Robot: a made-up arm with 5 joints. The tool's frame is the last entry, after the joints. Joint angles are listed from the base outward.
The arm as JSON. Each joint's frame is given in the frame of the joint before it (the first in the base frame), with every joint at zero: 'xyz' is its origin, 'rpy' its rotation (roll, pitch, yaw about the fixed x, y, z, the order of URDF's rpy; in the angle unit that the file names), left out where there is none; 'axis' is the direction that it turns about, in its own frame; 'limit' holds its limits. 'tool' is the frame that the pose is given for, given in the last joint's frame.
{
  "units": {
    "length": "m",
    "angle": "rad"
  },
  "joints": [
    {
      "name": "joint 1",
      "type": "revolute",
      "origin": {
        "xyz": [
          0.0,
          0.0,
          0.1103
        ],
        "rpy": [
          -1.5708,
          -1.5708,
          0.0
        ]
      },
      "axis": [
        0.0,
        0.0,
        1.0
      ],
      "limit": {
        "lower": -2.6,
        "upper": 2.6
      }
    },
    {
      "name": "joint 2",
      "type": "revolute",
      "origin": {
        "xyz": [
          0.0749,
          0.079,
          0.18
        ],
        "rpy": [
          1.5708,
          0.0,
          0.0
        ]
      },
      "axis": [
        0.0,
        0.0,
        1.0
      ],
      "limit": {
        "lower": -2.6,
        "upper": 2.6
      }
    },
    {
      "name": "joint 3",
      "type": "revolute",
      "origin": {
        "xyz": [
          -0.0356,
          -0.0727,
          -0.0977
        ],
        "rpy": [
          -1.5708,
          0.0,
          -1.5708
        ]
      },
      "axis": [
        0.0,
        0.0,
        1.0
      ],
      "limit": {
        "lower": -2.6,
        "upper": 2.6
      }
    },
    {
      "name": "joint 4",
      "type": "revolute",
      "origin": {
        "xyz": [
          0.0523,
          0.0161,
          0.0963
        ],
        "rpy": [
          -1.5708,
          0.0,
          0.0
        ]
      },
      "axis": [
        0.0,
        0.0,
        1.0
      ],
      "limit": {
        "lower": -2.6,
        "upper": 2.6
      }
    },
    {
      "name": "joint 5",
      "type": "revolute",
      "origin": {
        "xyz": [
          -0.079,
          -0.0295,
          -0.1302
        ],
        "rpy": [
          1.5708,
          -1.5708,
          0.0
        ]
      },
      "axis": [
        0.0,
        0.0,
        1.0
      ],
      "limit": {
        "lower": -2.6,
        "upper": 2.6
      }
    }
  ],
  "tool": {
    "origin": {
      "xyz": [
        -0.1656,
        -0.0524,
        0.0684
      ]
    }
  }
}
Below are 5 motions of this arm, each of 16 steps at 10 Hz.
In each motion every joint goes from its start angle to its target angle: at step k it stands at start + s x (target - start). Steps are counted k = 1, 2, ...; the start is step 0. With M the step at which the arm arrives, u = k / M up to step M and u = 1 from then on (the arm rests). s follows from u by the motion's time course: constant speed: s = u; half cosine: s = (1 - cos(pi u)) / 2; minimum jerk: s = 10 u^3 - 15 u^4 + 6 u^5.
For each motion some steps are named. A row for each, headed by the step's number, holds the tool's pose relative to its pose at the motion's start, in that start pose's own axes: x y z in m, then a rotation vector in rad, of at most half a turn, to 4 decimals.
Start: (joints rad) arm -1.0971 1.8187 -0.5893 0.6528 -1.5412
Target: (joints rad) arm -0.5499 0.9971 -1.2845 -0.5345 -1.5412
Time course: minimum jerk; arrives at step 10
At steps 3, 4, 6, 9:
3: -0.0193 0.0227 -0.0304 -0.0464 -0.0756 -0.0573
4: -0.0386 0.0449 -0.0616 -0.1196 -0.1607 -0.1094
6: -0.0813 0.0808 -0.1499 -0.3939 -0.4227 -0.1834
9: -0.1057 0.0665 -0.2333 -0.7069 -0.7136 -0.1485

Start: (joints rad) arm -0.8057 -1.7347 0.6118 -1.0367 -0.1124
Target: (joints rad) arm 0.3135 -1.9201 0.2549 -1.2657 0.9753
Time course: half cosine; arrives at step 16
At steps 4, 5, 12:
4: 0.0015 0.0012 0.0259 -0.0322 0.1652 0.0193
5: 0.0046 0.0017 0.0386 -0.0384 0.2531 0.0297
12: 0.0648 -0.0153 0.0944 0.2077 0.9586 0.0778

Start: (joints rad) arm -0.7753 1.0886 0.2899 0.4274 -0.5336
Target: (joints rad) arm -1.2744 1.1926 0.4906 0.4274 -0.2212
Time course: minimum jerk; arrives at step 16
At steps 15, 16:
15: -0.1117 -0.0579 -0.0387 -0.0698 -0.2901 0.1420
16: -0.1120 -0.0580 -0.0388 -0.0701 -0.2907 0.1423

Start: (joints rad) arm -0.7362 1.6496 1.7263 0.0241 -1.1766
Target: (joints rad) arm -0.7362 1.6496 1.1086 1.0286 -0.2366
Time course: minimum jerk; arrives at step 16
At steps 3, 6, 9, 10, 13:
3: 0.0026 -0.0026 0.0098 0.0212 0.0442 0.0157
6: 0.0182 -0.0200 0.0440 0.1616 0.2249 0.0887
9: 0.0401 -0.0570 0.0541 0.4821 0.3922 0.1950
10: 0.0436 -0.0689 0.0464 0.6049 0.4125 0.2270
13: 0.0433 -0.0877 0.0155 0.8784 0.3954 0.2891

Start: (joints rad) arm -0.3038 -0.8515 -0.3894 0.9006 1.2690
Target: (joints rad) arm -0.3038 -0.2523 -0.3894 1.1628 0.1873
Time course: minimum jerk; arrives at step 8
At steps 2, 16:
2: 0.0030 0.0225 0.0026 -0.0241 0.0233 -0.0933
16: 0.0804 0.2149 -0.0308 -0.3053 0.1123 -0.8792

